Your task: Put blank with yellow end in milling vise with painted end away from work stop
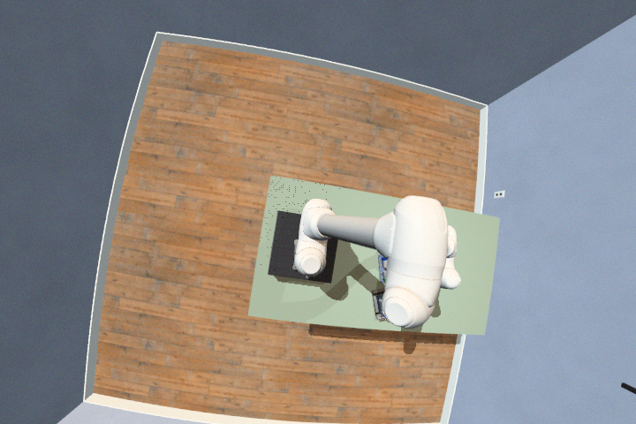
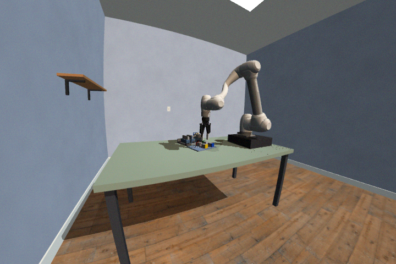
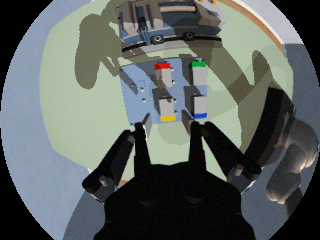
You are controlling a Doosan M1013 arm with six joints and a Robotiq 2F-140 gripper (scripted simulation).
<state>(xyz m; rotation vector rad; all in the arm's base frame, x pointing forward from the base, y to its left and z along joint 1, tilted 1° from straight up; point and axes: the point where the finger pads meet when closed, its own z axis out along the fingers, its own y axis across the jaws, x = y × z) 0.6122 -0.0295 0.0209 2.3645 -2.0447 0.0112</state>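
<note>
My gripper is now 90 mm above the blank with yellow end. The rest, counted from my hand: red-ended blank: 10 mm ahead, 90 mm to the right, 90 mm below; then blue-ended blank: 90 mm behind, 20 mm to the right, 90 mm below; then blue infeed plate: 50 mm to the right, 110 mm below.
</note>
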